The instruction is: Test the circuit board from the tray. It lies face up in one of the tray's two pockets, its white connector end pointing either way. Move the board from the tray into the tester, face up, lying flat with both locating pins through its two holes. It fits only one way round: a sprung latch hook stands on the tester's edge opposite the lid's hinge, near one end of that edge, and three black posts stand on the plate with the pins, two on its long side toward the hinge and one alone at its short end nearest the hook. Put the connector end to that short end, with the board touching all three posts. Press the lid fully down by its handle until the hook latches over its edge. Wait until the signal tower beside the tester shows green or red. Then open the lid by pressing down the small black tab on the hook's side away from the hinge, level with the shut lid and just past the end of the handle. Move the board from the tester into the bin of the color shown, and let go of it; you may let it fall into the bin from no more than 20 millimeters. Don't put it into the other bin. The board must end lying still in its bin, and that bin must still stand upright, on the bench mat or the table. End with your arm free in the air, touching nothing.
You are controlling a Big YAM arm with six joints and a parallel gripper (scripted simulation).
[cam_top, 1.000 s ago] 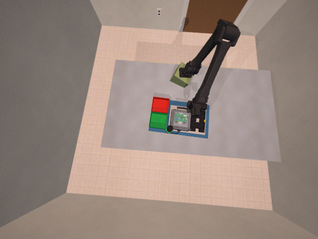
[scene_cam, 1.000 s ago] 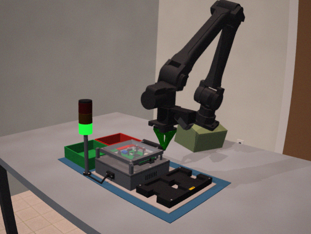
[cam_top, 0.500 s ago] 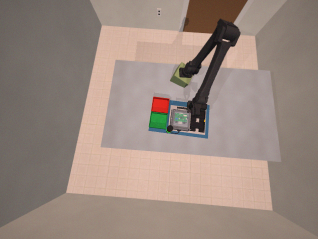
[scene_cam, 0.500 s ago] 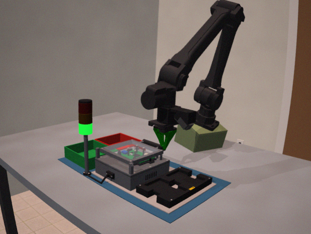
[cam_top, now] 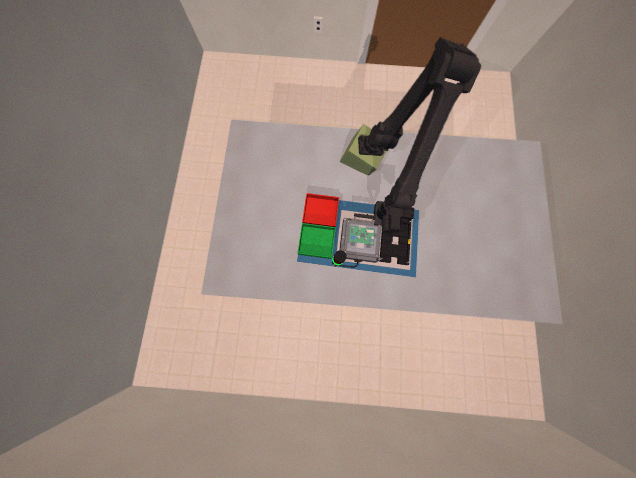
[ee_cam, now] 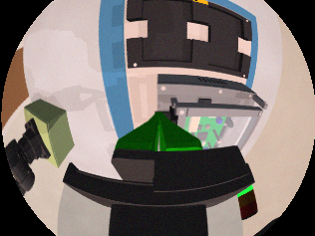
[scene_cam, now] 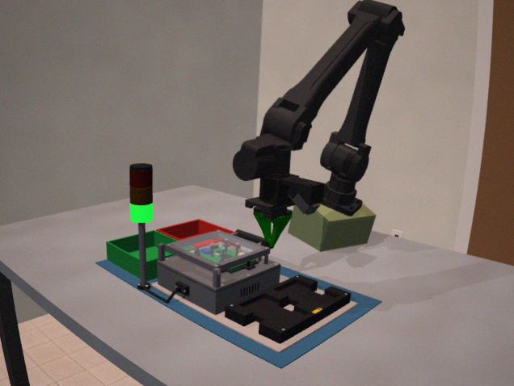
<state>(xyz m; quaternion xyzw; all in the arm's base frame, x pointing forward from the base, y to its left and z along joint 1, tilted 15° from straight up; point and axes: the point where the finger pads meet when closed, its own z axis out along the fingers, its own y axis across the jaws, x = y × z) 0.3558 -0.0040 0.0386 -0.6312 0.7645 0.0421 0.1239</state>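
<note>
Right now my hand is 10 mm short of the latch hook and 10 mm above it. Also, from my hand: tester plate: 70 mm ahead, 70 mm to the right, 30 mm below; red bin: 80 mm behind, 250 mm to the right, 80 mm below; clear lid: 60 mm ahead, 70 mm to the right, 10 mm below.
</note>
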